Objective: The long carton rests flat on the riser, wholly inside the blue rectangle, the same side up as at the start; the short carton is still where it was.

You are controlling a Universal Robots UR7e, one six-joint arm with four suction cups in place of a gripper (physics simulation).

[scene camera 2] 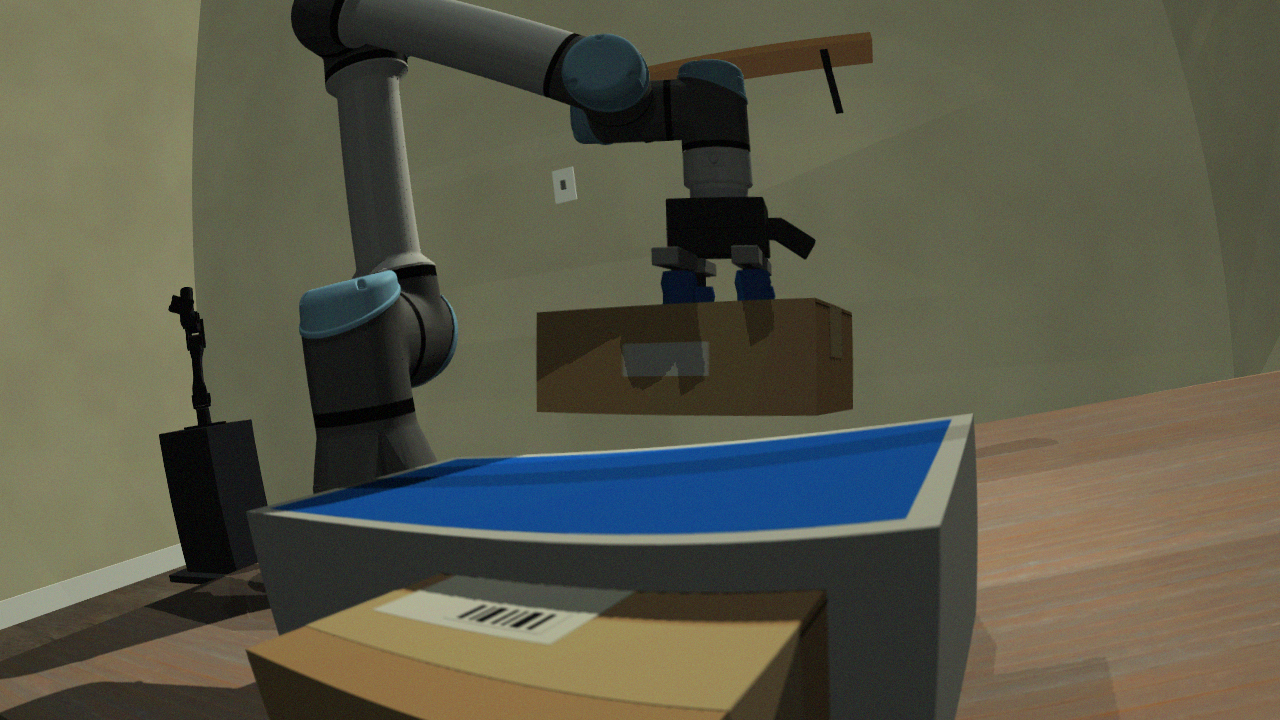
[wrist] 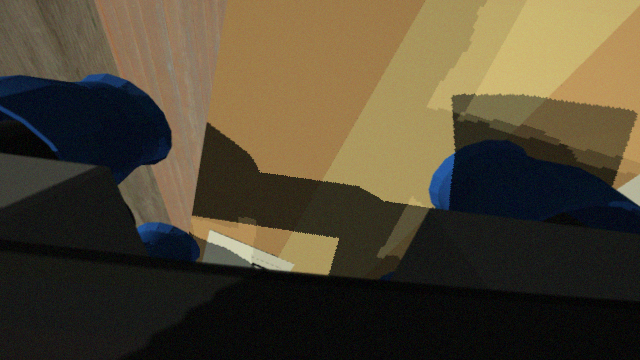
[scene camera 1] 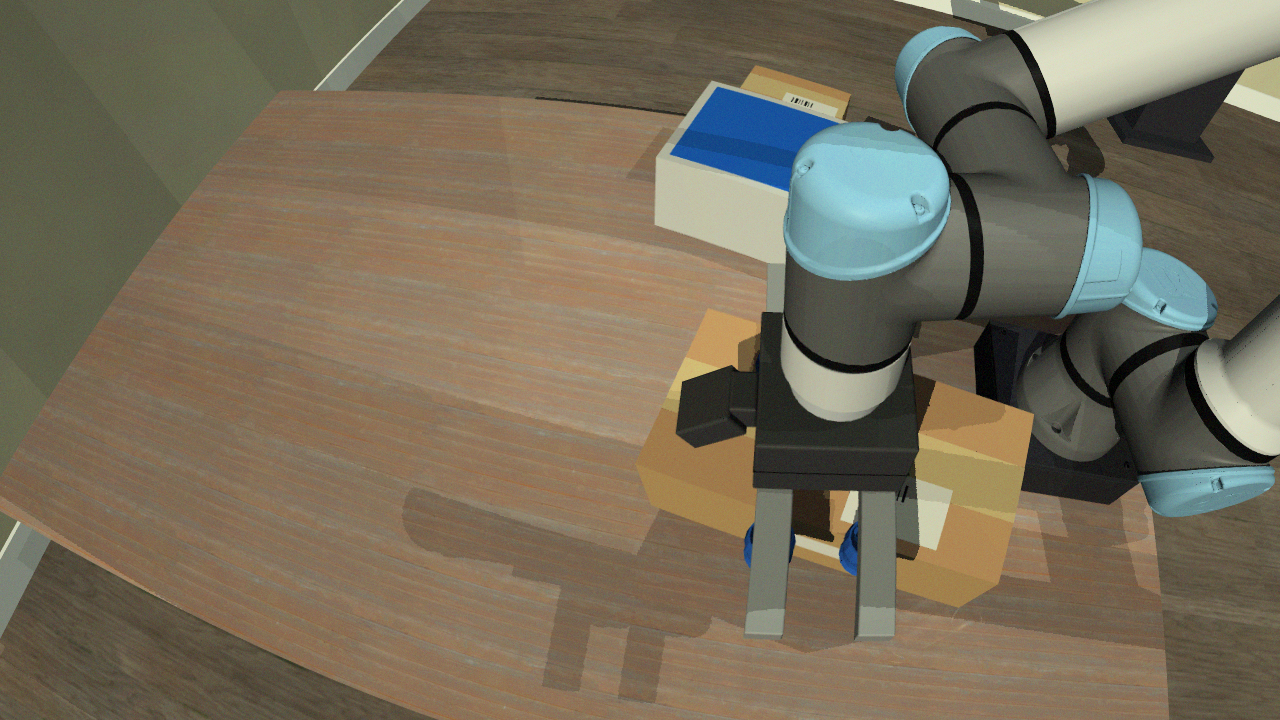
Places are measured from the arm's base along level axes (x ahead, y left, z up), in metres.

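Where they show: hand, its tool point: [wrist: 293,214]; arm's base, origin of its link: [scene camera 1: 1068,405].
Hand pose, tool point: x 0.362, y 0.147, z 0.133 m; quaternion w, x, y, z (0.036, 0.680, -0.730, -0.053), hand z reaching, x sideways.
Observation:
Each offset is from my tool point to the top centre of the thing. Level surfaces: height alone.
My suction gripper [scene camera 1: 805,454] [scene camera 2: 721,284] is shut on the long carton [scene camera 1: 971,465] [scene camera 2: 590,385] [wrist: 310,90], its blue cups against the top face. The carton hangs level in the air, label and tape side up. In scene camera 2 it shows beyond the riser {dx -0.060, dy -0.465, dz -0.076 m} [scene camera 1: 716,201] [scene camera 2: 895,573], its underside above the riser top. The blue rectangle {dx -0.060, dy -0.465, dz -0.076 m} [scene camera 1: 742,125] [scene camera 2: 680,501] on the riser top has no carton on it; the arm hides its right part in scene camera 1. The short carton {dx -0.051, dy -0.631, dz -0.093 m} [scene camera 1: 760,82] [scene camera 2: 680,653] stands beside the riser's far side in scene camera 1, barcode label up.
The wooden table {dz -0.196 m} [scene camera 1: 358,313] [scene camera 2: 1163,537] lies under the carton and riser. The arm's base [scene camera 1: 1069,474] stands close to the carton's right end in scene camera 1. A black pedestal [scene camera 2: 210,501] with a stand is at the left in scene camera 2. A wall shelf [scene camera 2: 805,58] shows behind the wrist.

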